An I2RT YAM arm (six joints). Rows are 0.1 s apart.
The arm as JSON. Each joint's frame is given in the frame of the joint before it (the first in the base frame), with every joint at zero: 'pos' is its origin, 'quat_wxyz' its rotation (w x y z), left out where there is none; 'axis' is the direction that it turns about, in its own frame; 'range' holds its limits. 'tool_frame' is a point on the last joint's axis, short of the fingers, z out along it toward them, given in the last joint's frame.
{
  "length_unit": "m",
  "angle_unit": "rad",
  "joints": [
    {
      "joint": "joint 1",
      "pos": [
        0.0,
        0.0,
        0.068
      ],
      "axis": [
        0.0,
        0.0,
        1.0
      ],
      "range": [
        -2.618,
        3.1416
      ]
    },
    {
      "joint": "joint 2",
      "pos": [
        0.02,
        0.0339,
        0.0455
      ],
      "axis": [
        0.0,
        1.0,
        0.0
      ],
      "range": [
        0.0,
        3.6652
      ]
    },
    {
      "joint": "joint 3",
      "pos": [
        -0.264,
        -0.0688,
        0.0
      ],
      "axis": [
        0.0,
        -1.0,
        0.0
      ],
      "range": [
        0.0,
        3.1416
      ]
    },
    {
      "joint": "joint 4",
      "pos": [
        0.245,
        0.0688,
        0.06
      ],
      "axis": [
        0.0,
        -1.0,
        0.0
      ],
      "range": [
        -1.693,
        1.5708
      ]
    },
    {
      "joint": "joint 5",
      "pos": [
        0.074,
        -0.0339,
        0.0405
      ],
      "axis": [
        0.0,
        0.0,
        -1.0
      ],
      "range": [
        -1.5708,
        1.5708
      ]
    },
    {
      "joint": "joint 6",
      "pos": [
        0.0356,
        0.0,
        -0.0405
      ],
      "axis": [
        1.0,
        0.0,
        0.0
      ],
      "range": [
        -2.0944,
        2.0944
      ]
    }
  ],
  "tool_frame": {
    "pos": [
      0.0,
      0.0,
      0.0
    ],
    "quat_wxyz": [
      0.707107,
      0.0,
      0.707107,
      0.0
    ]
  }
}
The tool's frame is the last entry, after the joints.
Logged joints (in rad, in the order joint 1, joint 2, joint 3, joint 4, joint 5, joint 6), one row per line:
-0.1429 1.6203 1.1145 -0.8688 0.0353 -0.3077
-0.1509 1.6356 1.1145 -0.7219 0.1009 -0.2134
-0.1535 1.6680 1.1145 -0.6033 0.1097 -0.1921
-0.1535 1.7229 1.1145 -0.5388 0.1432 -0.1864
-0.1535 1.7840 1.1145 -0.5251 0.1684 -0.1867
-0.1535 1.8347 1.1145 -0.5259 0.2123 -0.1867
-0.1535 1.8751 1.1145 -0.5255 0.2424 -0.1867
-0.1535 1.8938 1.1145 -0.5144 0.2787 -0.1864
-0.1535 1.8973 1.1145 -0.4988 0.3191 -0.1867
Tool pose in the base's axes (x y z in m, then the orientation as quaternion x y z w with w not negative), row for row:
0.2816 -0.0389 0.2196 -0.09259 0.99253 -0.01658 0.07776
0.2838 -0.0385 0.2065 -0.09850 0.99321 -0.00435 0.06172
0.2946 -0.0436 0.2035 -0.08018 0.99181 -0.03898 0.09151
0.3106 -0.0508 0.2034 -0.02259 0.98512 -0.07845 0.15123
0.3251 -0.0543 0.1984 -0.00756 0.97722 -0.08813 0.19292
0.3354 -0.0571 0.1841 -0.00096 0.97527 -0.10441 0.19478
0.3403 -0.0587 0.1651 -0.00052 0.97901 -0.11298 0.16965
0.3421 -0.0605 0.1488 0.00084 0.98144 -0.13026 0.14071
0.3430 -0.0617 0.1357 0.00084 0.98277 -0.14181 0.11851
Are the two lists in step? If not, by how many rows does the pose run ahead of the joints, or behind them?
The pose runs 2 rows behind the joints: the pose in row i belongs to the joints in row i - 2.
